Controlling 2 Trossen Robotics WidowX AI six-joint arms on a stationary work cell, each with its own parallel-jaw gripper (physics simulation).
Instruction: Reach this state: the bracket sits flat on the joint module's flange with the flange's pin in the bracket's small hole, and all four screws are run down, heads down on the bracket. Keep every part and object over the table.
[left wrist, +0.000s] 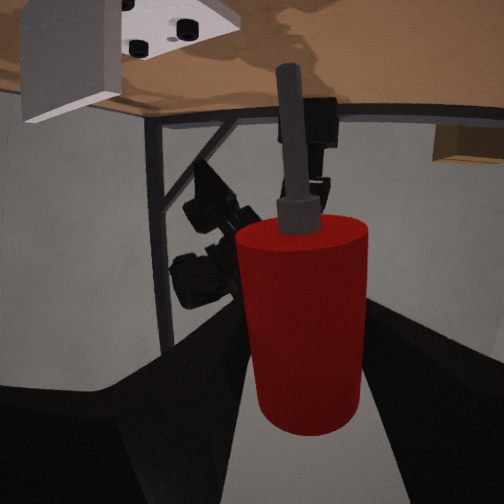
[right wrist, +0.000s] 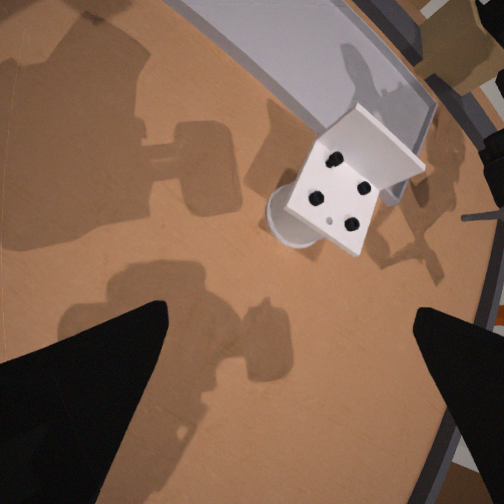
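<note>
My left gripper (left wrist: 305, 370) is shut on a screwdriver with a red handle (left wrist: 305, 320) and a dark grey shaft (left wrist: 294, 145), held in the air. The white bracket (right wrist: 345, 190) sits on the pale round joint module (right wrist: 286, 220), seen from above in the right wrist view. Several black screw heads (right wrist: 334, 159) stand on its flat face, and a small grey pin (right wrist: 329, 220) shows in its small hole. The bracket also shows at the top left of the left wrist view (left wrist: 165, 25). My right gripper (right wrist: 290, 350) is open and empty, hovering above the table short of the bracket.
A grey tray (right wrist: 320, 65) lies behind the bracket. The table's dark edge (right wrist: 480, 300) runs down the right side of the right wrist view. A dark frame post (left wrist: 157, 235) and the other arm (left wrist: 215, 240) show in the left wrist view.
</note>
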